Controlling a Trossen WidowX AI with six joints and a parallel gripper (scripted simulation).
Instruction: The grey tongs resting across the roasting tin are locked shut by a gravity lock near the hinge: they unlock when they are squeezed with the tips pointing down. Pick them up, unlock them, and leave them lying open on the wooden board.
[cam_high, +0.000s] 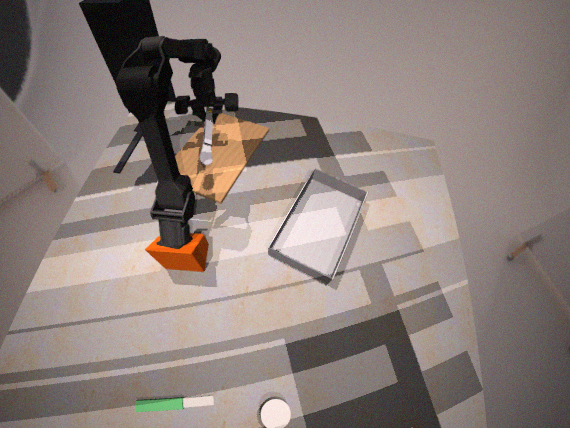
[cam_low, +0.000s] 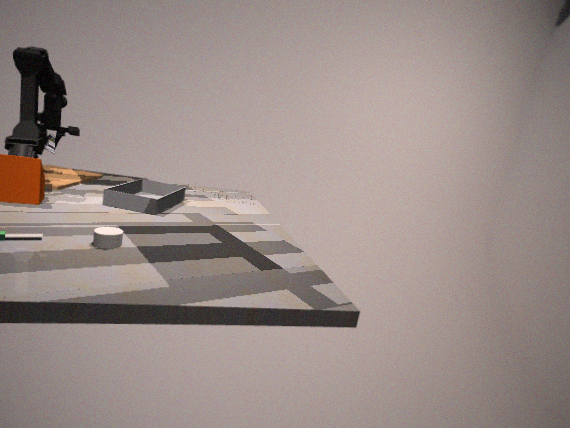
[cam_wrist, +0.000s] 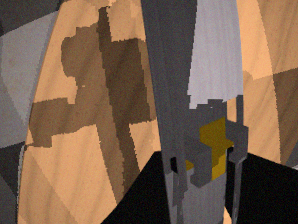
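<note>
Now: the yellow lock piece 1 cm behind my gripper tip, 2 cm to the left of it and 4 cm above it. Also, from my gripper tip: tin 40 cm ahead, 23 cm to the right, 8 cm below; then black spatula 31 cm behind, 1 cm to the right, 11 cm below; then wooden board 2 cm ahead, 2 cm to the right, 10 cm below.
</note>
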